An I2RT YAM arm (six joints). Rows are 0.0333 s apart.
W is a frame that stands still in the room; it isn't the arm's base.
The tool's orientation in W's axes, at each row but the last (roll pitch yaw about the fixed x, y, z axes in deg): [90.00, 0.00, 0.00]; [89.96, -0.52, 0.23]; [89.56, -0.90, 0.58]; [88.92, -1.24, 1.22]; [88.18, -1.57, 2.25]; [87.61, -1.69, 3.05]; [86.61, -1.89, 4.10]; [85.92, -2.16, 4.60]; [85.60, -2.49, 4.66]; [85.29, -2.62, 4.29]
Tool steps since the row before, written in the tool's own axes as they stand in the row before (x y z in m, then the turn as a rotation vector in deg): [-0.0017, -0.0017, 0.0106, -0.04, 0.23, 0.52]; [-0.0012, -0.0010, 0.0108, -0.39, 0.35, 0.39]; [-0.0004, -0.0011, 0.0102, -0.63, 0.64, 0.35]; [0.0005, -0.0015, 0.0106, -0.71, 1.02, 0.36]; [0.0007, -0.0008, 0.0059, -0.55, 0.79, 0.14]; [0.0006, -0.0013, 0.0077, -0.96, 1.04, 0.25]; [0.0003, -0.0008, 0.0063, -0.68, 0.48, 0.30]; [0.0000, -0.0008, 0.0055, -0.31, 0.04, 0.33]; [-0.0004, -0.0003, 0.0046, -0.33, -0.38, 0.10]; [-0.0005, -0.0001, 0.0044, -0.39, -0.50, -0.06]
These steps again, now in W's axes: [-0.0017, -0.0106, -0.0017, -0.04, -0.52, 0.23]; [-0.0011, -0.0108, -0.0010, -0.39, -0.39, 0.35]; [-0.0003, -0.0102, -0.0010, -0.64, -0.35, 0.63]; [0.0008, -0.0106, -0.0013, -0.72, -0.36, 1.01]; [0.0009, -0.0059, -0.0006, -0.57, -0.14, 0.78]; [0.0010, -0.0077, -0.0010, -0.98, -0.26, 1.02]; [0.0008, -0.0063, -0.0004, -0.67, -0.32, 0.47]; [0.0005, -0.0055, -0.0004, -0.28, -0.35, 0.05]; [0.0000, -0.0046, 0.0000, -0.30, -0.15, -0.39]; [-0.0002, -0.0044, 0.0002, -0.37, -0.01, -0.52]
